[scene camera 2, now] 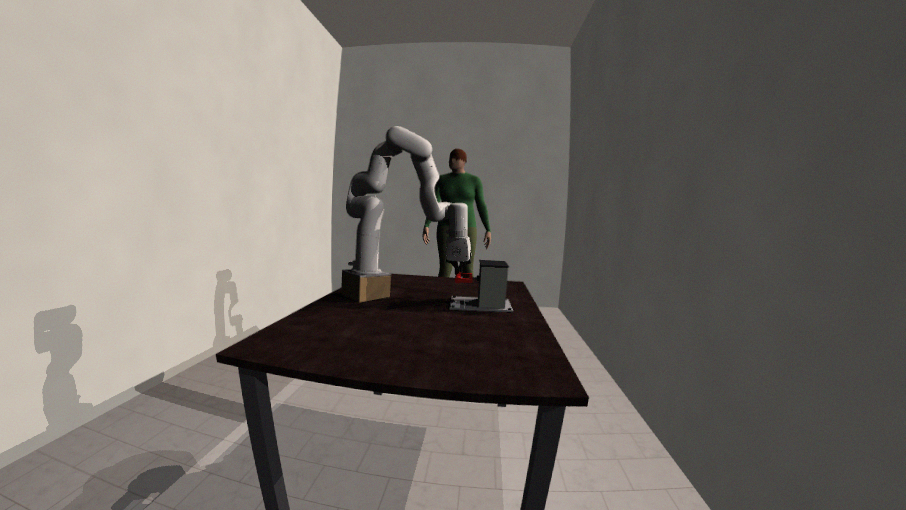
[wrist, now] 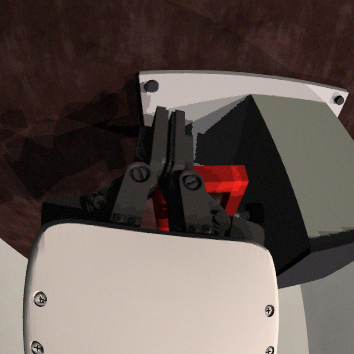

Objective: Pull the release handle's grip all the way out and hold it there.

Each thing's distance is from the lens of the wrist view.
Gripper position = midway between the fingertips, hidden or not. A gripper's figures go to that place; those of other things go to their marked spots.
my gripper (wrist: 164, 124): 14 cm
pale base plate (wrist: 215, 101): 24 cm
